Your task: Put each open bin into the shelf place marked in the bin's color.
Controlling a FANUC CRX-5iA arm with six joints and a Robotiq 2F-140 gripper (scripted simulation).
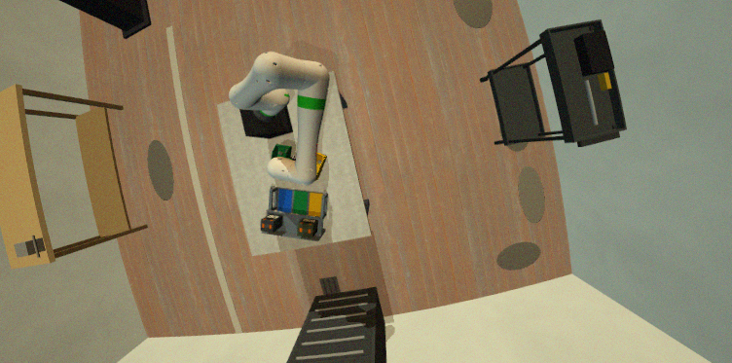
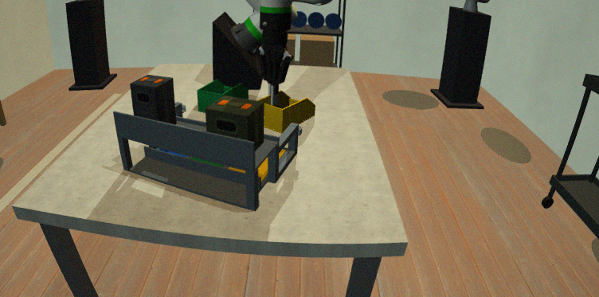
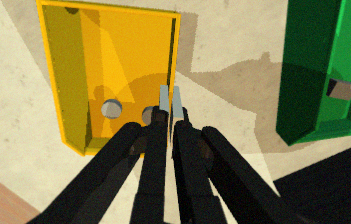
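Now: hand 30 mm short of the yellow bin, 40 mm to the right of it and 40 mm above it. The rest, counted from my hand: green bin (90 mm behind, 170 mm to the right, 40 mm below).
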